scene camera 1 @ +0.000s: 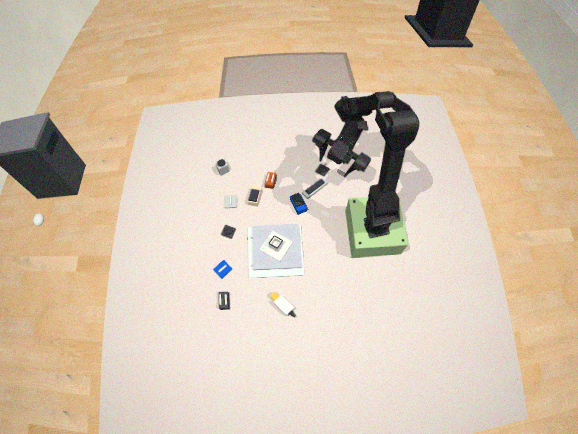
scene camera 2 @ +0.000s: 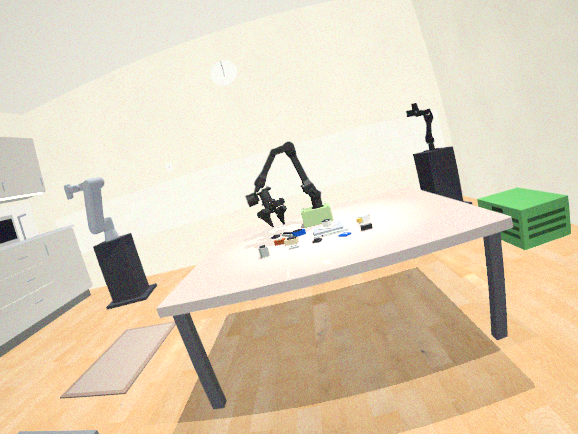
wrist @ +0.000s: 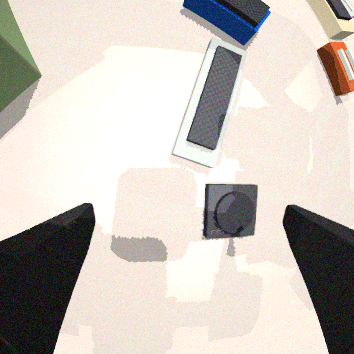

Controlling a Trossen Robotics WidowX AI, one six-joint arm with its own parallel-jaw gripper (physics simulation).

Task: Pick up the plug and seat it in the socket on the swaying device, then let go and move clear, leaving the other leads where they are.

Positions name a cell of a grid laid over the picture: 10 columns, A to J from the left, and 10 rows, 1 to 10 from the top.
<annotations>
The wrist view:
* my gripper: F7
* blue-black plug: G1, on the table
</annotations>
